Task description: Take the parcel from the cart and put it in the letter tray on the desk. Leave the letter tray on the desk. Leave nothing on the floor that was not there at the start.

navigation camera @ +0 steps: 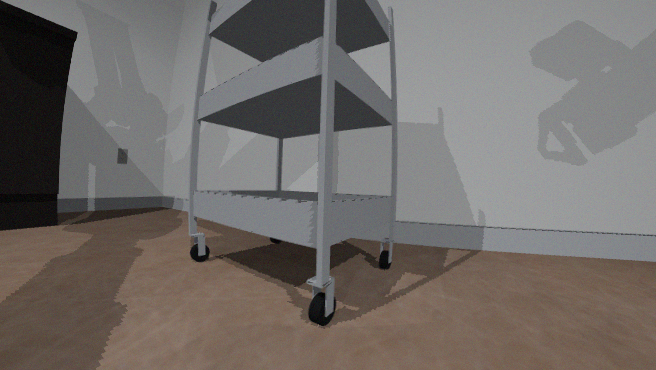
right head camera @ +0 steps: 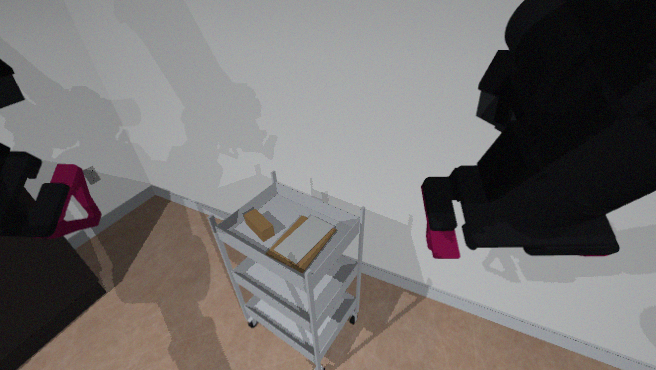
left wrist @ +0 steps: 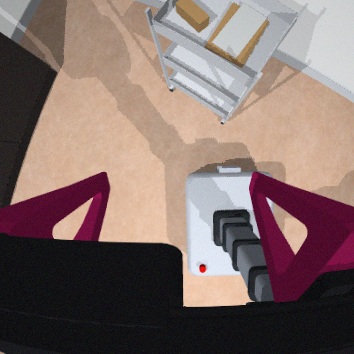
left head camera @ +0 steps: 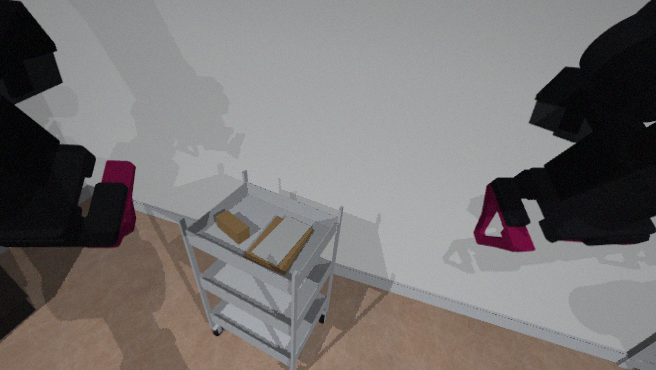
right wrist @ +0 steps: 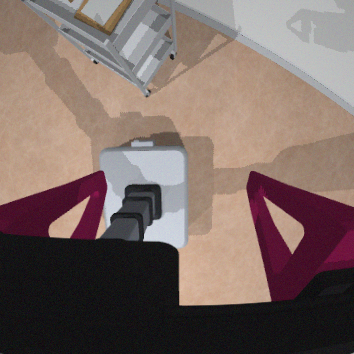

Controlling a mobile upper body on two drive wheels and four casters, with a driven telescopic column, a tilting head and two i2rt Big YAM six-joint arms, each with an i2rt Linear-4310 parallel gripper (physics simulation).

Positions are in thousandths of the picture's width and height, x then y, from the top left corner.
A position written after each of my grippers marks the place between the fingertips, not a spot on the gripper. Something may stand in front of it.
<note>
In view: my left gripper (left head camera: 117, 607), my right gripper (right head camera: 723, 653), a grey three-shelf cart (navigation camera: 469, 228) and a dark cabinet (navigation camera: 66, 134).
My left gripper is seen too in the right head camera view (right head camera: 85, 591) and in the left wrist view (left wrist: 507, 507). My right gripper is seen too in the left head camera view (left head camera: 783, 639) and in the right wrist view (right wrist: 499, 504). The grey three-shelf cart also shows in the right head camera view (right head camera: 469, 839) and in the left head camera view (left head camera: 421, 847).
</note>
